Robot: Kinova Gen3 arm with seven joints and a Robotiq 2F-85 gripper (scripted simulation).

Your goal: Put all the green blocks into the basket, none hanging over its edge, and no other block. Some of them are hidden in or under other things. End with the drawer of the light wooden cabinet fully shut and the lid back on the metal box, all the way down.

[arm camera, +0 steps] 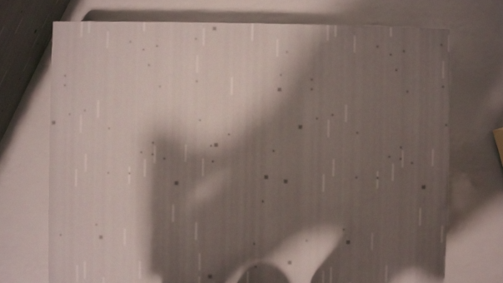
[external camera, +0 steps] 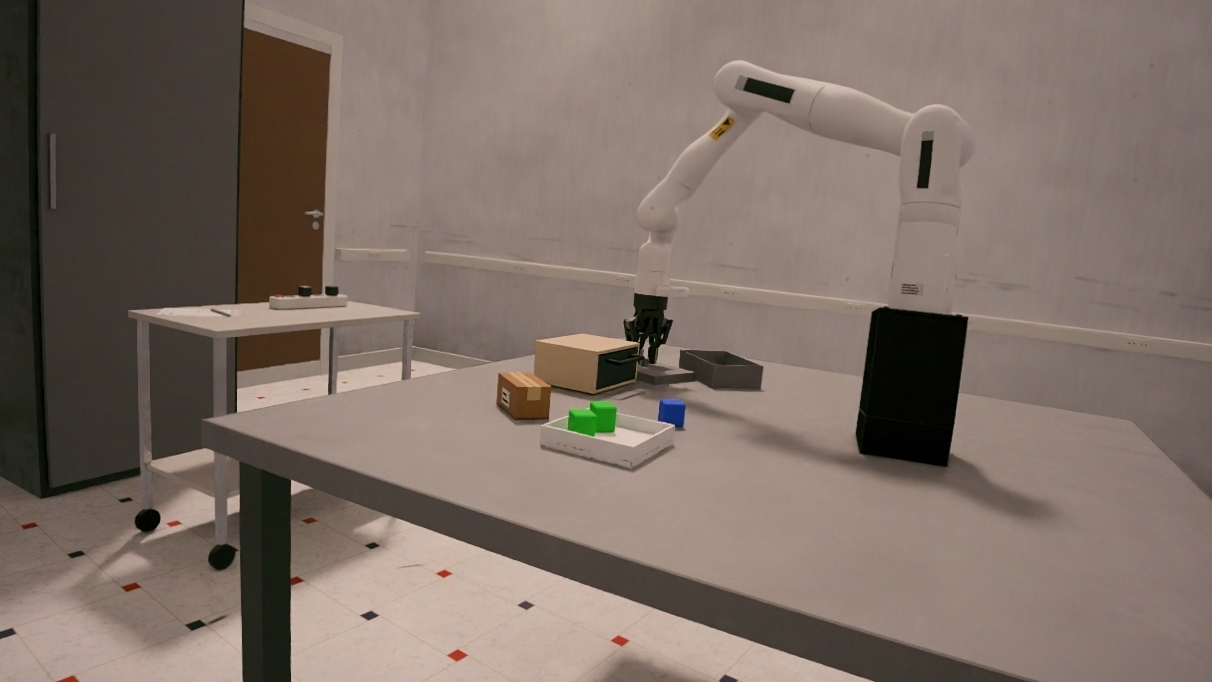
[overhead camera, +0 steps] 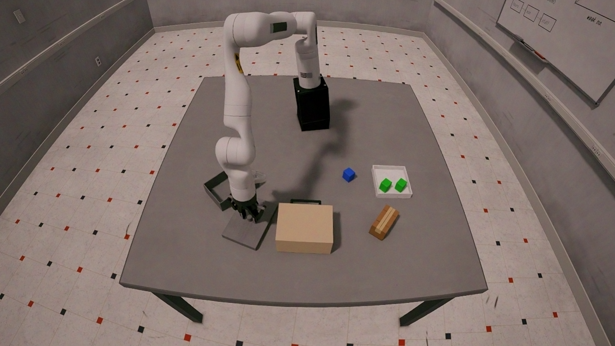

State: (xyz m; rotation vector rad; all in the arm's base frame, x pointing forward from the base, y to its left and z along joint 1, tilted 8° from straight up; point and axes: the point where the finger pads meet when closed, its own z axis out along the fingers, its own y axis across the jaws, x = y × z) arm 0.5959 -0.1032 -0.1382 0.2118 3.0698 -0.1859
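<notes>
The lid is 3 cm below my hand. Round my hand: light wooden cabinet: 19 cm to the left; then metal box: 12 cm to the right, 12 cm behind, 1 cm below; then drawer: 19 cm to the left, 2 cm behind.
</notes>
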